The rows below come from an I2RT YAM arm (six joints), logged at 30 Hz.
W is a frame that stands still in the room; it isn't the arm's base.
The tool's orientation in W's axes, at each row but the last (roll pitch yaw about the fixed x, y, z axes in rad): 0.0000, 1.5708, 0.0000; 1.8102, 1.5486, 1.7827; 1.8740, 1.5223, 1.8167; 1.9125, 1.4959, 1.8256
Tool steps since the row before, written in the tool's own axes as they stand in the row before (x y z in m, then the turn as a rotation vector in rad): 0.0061, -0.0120, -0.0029, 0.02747, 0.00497, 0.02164; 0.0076, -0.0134, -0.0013, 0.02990, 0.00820, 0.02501; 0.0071, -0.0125, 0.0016, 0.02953, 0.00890, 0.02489; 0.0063, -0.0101, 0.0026, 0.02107, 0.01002, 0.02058
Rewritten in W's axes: -0.0029, -0.0120, -0.0061, 0.02164, 0.00497, -0.02747; -0.0017, -0.0132, -0.0079, 0.02509, 0.00816, -0.02985; 0.0008, -0.0122, -0.0077, 0.02501, 0.00885, -0.02944; 0.0016, -0.0098, -0.0071, 0.02098, 0.00971, -0.02082
